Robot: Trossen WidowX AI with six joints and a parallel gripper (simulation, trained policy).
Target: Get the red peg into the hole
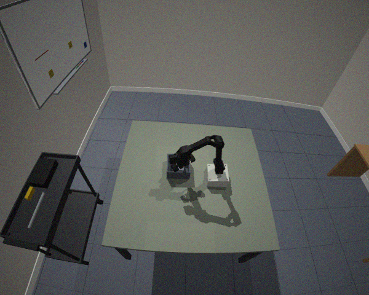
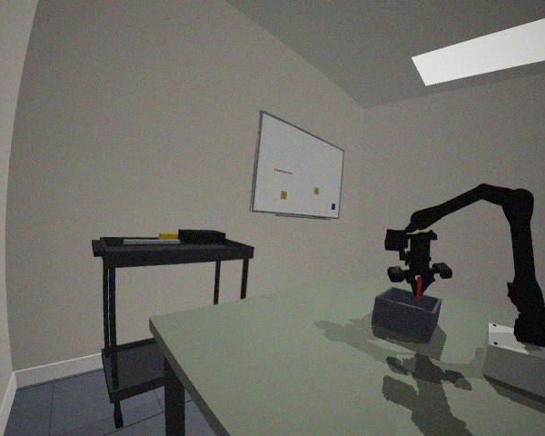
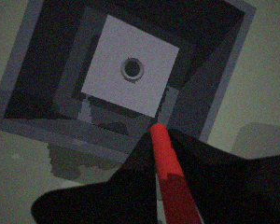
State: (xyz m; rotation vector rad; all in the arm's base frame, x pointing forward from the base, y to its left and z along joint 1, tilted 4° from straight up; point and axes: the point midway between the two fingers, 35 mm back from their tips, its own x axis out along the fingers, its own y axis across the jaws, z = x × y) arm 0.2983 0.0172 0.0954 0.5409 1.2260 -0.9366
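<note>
My gripper tip is 30 mm below the red peg and 10 mm to the right of it. From my gripper tip the other things lie so: grey plate (80 mm below, 50 mm to the right, 30 mm ahead); then dark box (100 mm below, 50 mm to the right, 30 mm ahead).
</note>
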